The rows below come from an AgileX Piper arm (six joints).
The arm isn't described. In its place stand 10 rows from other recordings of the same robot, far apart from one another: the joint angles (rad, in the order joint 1, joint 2, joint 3, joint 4, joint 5, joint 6), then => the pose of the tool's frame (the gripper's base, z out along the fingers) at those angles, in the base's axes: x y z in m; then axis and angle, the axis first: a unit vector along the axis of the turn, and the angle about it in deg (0 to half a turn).
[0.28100, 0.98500, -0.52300, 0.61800, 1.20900, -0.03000] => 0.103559, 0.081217, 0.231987, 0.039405, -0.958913, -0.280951, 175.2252
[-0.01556, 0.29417, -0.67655, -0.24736, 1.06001, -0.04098] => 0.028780, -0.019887, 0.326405, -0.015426, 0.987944, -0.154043, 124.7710
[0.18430, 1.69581, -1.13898, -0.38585, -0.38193, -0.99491] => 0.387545, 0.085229, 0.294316, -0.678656, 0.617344, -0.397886, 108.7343
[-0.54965, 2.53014, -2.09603, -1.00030, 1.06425, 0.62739] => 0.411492, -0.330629, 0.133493, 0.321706, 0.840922, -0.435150, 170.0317
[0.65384, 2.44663, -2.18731, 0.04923, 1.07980, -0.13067] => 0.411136, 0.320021, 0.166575, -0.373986, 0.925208, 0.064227, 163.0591
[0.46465, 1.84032, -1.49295, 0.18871, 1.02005, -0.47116] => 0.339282, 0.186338, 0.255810, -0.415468, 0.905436, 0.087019, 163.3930
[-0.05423, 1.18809, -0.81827, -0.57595, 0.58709, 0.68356] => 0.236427, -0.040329, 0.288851, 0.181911, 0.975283, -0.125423, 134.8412
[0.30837, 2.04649, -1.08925, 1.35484, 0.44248, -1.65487] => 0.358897, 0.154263, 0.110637, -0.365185, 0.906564, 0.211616, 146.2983
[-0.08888, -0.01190, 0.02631, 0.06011, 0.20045, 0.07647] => 0.055779, -0.003878, 0.186863, 0.106625, 0.993948, 0.026431, 97.3390
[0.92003, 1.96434, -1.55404, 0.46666, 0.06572, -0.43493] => 0.284476, 0.378053, 0.276347, -0.417875, 0.855059, 0.307010, 121.0146
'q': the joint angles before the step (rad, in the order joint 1, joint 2, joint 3, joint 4, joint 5, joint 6). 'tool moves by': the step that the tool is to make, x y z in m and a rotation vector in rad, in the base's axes. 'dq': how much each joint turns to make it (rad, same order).
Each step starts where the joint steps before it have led.
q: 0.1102, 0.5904, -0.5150, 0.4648, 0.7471, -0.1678
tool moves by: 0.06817, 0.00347, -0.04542, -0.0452, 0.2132, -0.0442
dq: 0.0000, 0.3996, 0.0004, 0.0443, -0.1841, -0.0718
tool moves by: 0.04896, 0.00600, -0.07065, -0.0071, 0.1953, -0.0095
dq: -0.0001, 0.4095, -0.0021, 0.2651, -0.1716, -0.2776
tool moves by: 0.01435, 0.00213, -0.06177, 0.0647, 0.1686, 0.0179
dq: -0.0318, 0.2987, -0.0009, 0.4093, 0.0024, -0.4346
